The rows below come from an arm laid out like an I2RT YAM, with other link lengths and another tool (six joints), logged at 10 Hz.
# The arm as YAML. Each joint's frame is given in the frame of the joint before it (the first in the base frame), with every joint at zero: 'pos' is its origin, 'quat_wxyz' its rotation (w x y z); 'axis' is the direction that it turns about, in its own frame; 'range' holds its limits. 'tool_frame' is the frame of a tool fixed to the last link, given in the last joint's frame.
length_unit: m
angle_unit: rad
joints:
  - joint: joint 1
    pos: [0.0, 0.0, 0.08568]
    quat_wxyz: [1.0, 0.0, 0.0, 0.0]
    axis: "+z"
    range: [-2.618, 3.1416]
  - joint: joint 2
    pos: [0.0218, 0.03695, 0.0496]
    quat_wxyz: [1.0, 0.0, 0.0, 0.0]
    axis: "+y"
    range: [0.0, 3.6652]
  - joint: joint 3
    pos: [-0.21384, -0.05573, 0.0]
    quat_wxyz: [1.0, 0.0, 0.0, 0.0]
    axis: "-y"
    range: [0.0, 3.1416]
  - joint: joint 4
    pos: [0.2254, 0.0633, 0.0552]
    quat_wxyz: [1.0, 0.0, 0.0, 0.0]
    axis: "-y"
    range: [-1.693, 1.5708]
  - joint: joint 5
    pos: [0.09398, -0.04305, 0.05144]
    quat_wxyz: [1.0, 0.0, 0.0, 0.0]
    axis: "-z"
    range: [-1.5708, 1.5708]
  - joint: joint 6
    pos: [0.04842, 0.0, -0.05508]
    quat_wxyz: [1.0, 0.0, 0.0, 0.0]
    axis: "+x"
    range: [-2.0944, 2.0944]
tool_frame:
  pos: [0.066, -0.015, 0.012]
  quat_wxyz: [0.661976, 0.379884, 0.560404, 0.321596]
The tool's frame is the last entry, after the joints.
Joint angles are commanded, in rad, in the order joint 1, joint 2, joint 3, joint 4, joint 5, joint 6. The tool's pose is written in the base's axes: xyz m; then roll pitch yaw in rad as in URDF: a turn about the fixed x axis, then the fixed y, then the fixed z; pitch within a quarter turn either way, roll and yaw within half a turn. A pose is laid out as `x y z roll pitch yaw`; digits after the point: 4 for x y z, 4 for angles.
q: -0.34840 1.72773 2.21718 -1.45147 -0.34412 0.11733
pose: 0.3393 -0.0969 0.3349 2.4494 0.1031 1.6463
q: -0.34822 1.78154 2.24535 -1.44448 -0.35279 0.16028
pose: 0.3503 -0.1002 0.3257 2.4681 0.0623 1.6196
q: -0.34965 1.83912 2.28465 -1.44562 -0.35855 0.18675
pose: 0.3606 -0.1041 0.3171 2.4876 0.0344 1.6015
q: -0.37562 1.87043 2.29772 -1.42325 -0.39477 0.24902
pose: 0.3670 -0.1132 0.3124 2.4830 -0.0300 1.5465
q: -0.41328 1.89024 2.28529 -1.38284 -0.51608 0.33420
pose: 0.3737 -0.1178 0.3085 2.4608 -0.1747 1.5134
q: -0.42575 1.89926 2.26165 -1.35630 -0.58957 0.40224
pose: 0.3775 -0.1166 0.3029 2.4683 -0.2766 1.4910
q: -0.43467 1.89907 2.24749 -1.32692 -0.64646 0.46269
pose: 0.3806 -0.1156 0.3036 2.4614 -0.3534 1.4746
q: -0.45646 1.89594 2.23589 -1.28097 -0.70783 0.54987
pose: 0.3835 -0.1199 0.3082 2.4476 -0.4434 1.4376
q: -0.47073 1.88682 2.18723 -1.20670 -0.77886 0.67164
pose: 0.3882 -0.1211 0.3070 2.4615 -0.5633 1.3878
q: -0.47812 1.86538 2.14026 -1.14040 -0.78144 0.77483
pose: 0.3901 -0.1250 0.3070 2.4840 -0.6181 1.3127
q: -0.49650 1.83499 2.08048 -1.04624 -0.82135 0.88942
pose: 0.3920 -0.1300 0.3114 2.4845 -0.7030 1.2618
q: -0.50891 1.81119 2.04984 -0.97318 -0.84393 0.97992
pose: 0.3934 -0.1338 0.3198 2.4713 -0.7617 1.2322
